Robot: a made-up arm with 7 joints.
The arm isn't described. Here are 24 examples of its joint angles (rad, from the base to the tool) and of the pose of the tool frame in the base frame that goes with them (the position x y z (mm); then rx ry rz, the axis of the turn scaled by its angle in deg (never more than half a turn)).
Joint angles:
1: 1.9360 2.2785 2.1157 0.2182 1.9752 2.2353 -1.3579
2: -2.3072 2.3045 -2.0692 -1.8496 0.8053 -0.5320 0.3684
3: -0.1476 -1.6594 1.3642 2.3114 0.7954 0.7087 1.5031
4: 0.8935 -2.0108 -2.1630 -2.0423 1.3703 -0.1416 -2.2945
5: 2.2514 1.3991 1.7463 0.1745 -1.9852 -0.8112 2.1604
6: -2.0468 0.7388 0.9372 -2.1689 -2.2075 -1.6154 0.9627
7: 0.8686 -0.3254 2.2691 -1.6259 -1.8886 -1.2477 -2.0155
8: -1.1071 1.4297 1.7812 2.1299 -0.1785 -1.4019 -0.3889
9: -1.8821 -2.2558 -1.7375 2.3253 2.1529 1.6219 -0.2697
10: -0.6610 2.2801 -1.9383 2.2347 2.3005 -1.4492 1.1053
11: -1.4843 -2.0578 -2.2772 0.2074 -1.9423 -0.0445 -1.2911
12: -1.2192 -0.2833 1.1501 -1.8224 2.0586 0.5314 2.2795
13: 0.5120 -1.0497 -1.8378 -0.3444 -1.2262 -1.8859 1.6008
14: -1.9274 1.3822 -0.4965 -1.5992 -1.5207 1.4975 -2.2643
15: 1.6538 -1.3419 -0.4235 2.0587 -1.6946 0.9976 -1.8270
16: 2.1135 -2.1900 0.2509 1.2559 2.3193 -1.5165 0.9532
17: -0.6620 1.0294 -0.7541 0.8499 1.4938 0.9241 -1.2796
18: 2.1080 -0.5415 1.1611 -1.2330 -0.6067 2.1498 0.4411
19: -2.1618 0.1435 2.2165 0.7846 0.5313 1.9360 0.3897
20: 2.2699 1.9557 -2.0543 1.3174 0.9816 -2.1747 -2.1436
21: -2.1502 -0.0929 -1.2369 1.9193 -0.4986 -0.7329 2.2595
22: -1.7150 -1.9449 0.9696 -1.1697 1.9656 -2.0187 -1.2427
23: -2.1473 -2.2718 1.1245 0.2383 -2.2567 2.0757 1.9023
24: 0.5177 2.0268 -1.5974 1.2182 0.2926 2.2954 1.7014
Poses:
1: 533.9 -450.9 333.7 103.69 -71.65 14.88
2: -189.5 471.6 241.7 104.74 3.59 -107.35
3: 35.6 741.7 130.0 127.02 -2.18 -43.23
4: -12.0 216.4 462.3 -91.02 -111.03 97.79
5: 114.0 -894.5 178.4 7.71 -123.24 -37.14
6: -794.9 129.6 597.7 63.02 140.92 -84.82
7: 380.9 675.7 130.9 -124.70 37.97 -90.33
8: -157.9 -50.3 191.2 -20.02 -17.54 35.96
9: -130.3 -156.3 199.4 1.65 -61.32 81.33
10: -495.8 389.9 374.9 114.21 102.86 -15.70
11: -194.8 -258.4 277.6 -42.72 14.11 70.08
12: -478.1 105.5 -52.4 -4.56 -153.24 -63.77
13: -349.8 612.1 -95.9 118.11 60.73 -12.48
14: -564.3 434.8 185.1 70.24 78.38 28.16
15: 311.8 -87.6 -173.8 56.16 -50.84 -141.55
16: 402.2 -119.3 621.1 -59.72 -118.39 83.86
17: -50.6 353.5 167.5 -43.35 -11.67 -29.02
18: 364.8 -54.8 -265.5 -105.42 11.27 -113.87
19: -224.4 -159.3 121.1 -11.98 156.45 -33.90
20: 316.0 -683.4 536.0 -52.49 -10.86 11.80
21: -204.4 -301.2 222.7 4.34 -109.21 1.02
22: -718.8 -443.6 -206.1 20.16 -48.36 -69.81
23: 54.7 -291.2 -47.9 37.40 -65.19 -143.91
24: 93.4 391.5 574.0 17.83 94.13 -65.02
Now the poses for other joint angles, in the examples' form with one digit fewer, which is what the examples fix.
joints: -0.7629 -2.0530 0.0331 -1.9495 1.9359 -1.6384 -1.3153
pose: -366 81 -427 32.8 -106.1 -104.8
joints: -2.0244 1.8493 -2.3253 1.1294 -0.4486 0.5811 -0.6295
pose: -564 74 146 106.3 39.8 33.6
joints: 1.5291 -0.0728 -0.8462 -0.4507 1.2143 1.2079 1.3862
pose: 570 -308 -44 -80.1 -22.9 93.8
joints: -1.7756 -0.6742 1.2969 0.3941 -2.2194 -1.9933 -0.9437
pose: -2 -125 -301 89.7 -112.1 -26.6
